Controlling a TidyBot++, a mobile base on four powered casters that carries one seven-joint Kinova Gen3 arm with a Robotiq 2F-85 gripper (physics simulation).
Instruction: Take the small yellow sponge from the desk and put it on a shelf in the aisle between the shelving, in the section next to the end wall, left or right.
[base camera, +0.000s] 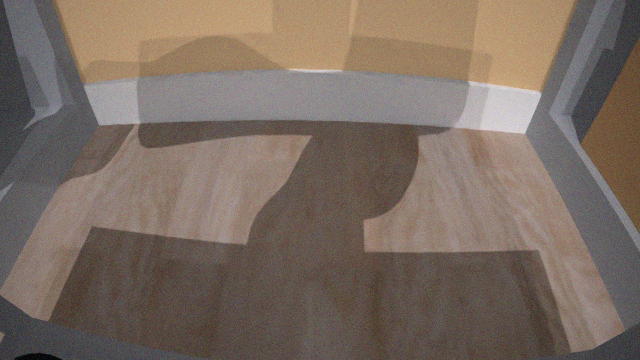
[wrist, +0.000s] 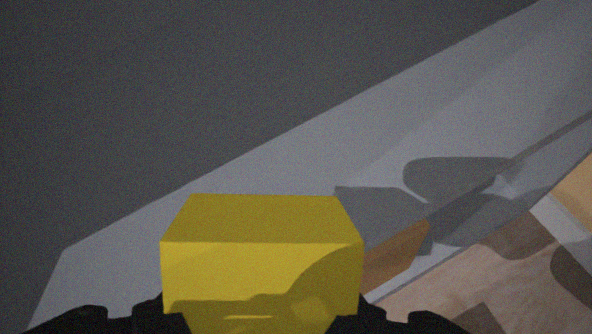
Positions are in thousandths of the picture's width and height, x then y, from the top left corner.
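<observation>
The gripper is visible in the wrist view (445, 897), and a yellow sponge is visible in the wrist view (381, 768). The gripper is out of frame in the base camera view; the yellow sponge is likewise out of frame in the base camera view.
</observation>
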